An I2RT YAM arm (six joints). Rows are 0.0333 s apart.
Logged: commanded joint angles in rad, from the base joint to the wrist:
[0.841 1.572 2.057 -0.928 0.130 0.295]
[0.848 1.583 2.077 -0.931 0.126 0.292]
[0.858 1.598 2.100 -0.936 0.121 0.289]
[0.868 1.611 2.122 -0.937 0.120 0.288]
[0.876 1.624 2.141 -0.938 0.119 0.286]
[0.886 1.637 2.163 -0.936 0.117 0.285]
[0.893 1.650 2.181 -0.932 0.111 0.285]
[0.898 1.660 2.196 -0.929 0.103 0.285]
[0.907 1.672 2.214 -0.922 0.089 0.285]
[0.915 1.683 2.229 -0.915 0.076 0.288]
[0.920 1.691 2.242 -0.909 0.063 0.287]
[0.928 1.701 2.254 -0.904 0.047 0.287]
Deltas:
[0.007 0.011 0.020 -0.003 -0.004 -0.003]
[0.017 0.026 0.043 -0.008 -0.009 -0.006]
[0.027 0.039 0.065 -0.009 -0.010 -0.007]
[0.035 0.052 0.084 -0.010 -0.011 -0.009]
[0.045 0.065 0.106 -0.008 -0.013 -0.010]
[0.052 0.078 0.124 -0.004 -0.019 -0.010]
[0.057 0.088 0.139 -0.001 -0.027 -0.010]
[0.066 0.100 0.157 0.006 -0.041 -0.010]
[0.074 0.111 0.172 0.013 -0.054 -0.007]
[0.079 0.119 0.185 0.019 -0.067 -0.008]
[0.087 0.129 0.197 0.024 -0.083 -0.008]

